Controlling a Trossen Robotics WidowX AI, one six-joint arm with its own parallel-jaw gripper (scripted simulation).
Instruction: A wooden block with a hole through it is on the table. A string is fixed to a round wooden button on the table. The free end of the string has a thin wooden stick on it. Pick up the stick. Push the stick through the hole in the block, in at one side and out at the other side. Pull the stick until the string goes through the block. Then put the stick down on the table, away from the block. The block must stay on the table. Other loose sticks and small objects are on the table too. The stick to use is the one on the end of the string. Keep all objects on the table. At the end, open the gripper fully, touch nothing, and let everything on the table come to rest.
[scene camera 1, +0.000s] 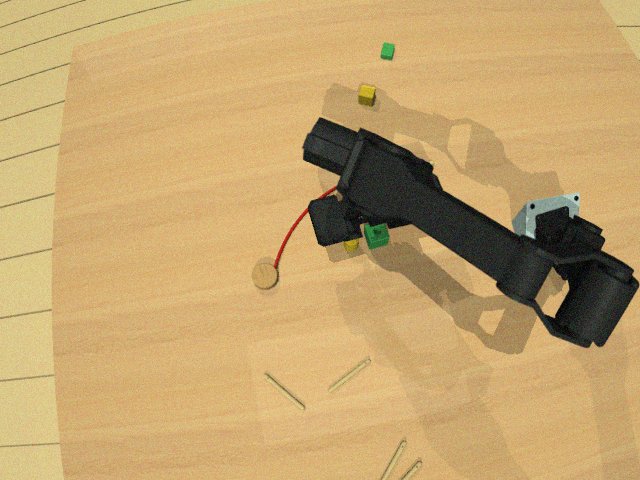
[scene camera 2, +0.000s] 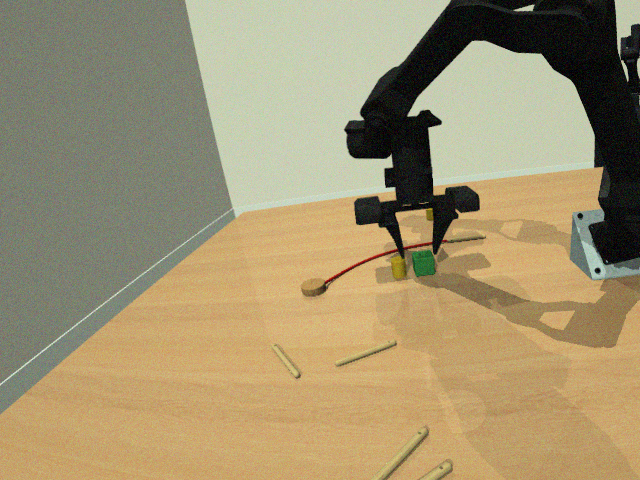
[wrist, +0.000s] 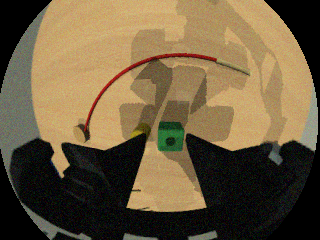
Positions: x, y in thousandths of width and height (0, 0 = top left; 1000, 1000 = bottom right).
Labels:
My gripper shows in scene camera 1 (582, 480), in scene camera 2 (654, 532) and in the wrist view (520, 569).

